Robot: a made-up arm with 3 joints. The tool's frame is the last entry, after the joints. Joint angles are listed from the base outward. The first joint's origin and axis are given. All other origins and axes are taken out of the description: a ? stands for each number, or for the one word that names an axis. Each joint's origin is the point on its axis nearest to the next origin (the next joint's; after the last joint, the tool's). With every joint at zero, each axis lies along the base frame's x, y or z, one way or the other. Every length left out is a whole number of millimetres.
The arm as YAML. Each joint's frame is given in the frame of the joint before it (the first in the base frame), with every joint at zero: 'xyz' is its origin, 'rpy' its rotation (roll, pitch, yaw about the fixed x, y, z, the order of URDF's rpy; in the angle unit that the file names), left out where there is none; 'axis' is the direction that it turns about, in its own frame. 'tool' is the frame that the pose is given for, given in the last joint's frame.
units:
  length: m
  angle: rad
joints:
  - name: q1
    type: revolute
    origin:
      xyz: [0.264, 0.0, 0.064]
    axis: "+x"
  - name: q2
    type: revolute
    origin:
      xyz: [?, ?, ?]
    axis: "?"
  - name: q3
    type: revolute
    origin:
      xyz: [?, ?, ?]
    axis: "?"
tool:
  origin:
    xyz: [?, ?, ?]
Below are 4 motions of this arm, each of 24 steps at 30 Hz.
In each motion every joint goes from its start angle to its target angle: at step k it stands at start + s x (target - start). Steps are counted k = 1, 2, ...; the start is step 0. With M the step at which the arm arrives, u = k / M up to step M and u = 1 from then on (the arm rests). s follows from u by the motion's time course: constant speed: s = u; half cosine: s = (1 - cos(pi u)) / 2; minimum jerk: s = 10 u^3 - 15 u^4 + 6 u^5.
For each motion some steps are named. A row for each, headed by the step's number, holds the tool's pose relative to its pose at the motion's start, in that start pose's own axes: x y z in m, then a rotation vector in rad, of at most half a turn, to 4 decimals.
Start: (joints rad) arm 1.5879 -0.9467 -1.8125
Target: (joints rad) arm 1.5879 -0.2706 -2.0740
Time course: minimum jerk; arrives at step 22
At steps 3, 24:
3: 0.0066 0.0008 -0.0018 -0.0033 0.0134 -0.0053
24: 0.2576 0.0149 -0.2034 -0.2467 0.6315 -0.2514

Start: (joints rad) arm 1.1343 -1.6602 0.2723
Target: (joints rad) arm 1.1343 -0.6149 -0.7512
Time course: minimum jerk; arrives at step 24
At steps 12, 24:
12: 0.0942 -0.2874 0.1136 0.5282 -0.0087 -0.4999
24: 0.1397 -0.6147 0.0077 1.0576 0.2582 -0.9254

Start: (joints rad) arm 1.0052 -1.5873 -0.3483
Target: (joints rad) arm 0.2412 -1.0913 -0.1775
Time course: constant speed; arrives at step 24
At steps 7, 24:
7: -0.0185 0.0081 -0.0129 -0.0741 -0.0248 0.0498
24: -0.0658 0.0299 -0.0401 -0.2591 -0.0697 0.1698

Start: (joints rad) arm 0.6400 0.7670 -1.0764
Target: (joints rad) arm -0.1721 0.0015 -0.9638
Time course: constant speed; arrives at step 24
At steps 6, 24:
6: -0.1409 0.0726 -0.0700 -0.1920 -0.3445 0.0278
24: -0.2944 0.1437 -0.5159 -0.8259 -1.3449 0.0882

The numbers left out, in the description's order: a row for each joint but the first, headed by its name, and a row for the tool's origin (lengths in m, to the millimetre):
q2: xyz 0.0 -0.101 0.048, axis +x
q3: xyz 0.0 0.017 0.357, axis +z
tool: xyz 0.065 0.331 0.0

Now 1 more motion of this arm.
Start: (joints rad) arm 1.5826 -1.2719 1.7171
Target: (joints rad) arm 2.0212 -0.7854 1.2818
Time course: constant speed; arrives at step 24
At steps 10, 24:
10: -0.0649 0.0010 -0.0034 -0.0215 -0.3854 -0.1791
24: -0.1753 -0.0128 -0.0278 0.0664 -0.9296 -0.4036

